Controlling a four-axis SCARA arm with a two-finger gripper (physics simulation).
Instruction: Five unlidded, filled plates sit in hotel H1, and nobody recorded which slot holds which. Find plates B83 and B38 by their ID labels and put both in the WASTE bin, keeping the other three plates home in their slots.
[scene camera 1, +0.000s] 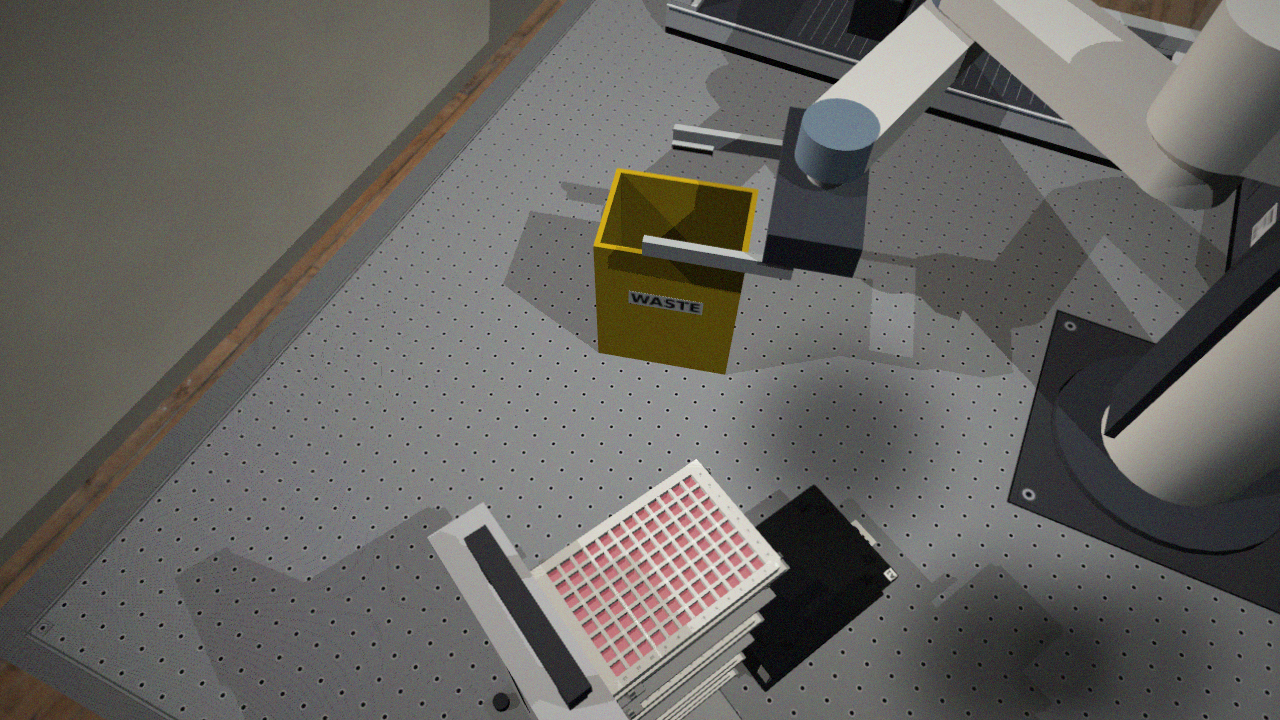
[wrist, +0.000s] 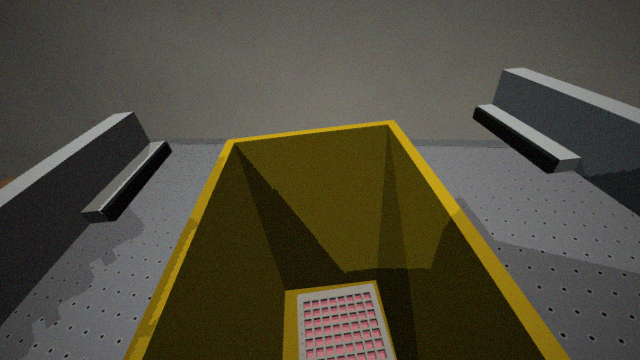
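Where they show: gripper, fingertip midpoint: (scene camera 1: 659, 186) (wrist: 318, 111); arm's base at its link origin: (scene camera 1: 1161, 453).
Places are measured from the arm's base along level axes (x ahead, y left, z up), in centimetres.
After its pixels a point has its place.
The yellow WASTE bin (scene camera 1: 662, 335) @[x 57.3, y 15.6, z 7.4 cm] (wrist: 320, 170) @[x 66.0, y 11.4, z 18.1 cm] stands upright on the perforated deck. My gripper (scene camera 1: 677, 193) @[x 61.1, y 9.9, z 24.7 cm] (wrist: 318, 111) @[x 61.1, y 9.9, z 24.7 cm] is open and empty above the bin, its two fingers spread wide on either side of the opening. A white plate with pink-filled wells (wrist: 342, 322) @[x 61.4, y 9.7, z 3.4 cm] lies deep inside the bin in the wrist view; its ID label does not show. The plate hotel (scene camera 1: 458, 534) @[x 51.8, y 56.5, z 44.4 cm] is at the bottom of the scene view. A pink-filled plate (scene camera 1: 666, 573) @[x 41.4, y 51.9, z 39.7 cm] is uppermost there, with edges of more plates stacked below. Their ID labels cannot be read.
A black flat unit (scene camera 1: 819, 582) @[x 31.1, y 35.4, z 7.3 cm] lies right of the hotel. The robot's dark base plate (scene camera 1: 1038, 429) @[x 13.6, y 4.0, z 1.2 cm] is at the right. A long grey-railed tray (scene camera 1: 760, 53) @[x 68.1, y -45.0, z 2.8 cm] runs along the back, behind the arm. The deck's wooden edge (scene camera 1: 268, 304) and a wall are at the left.
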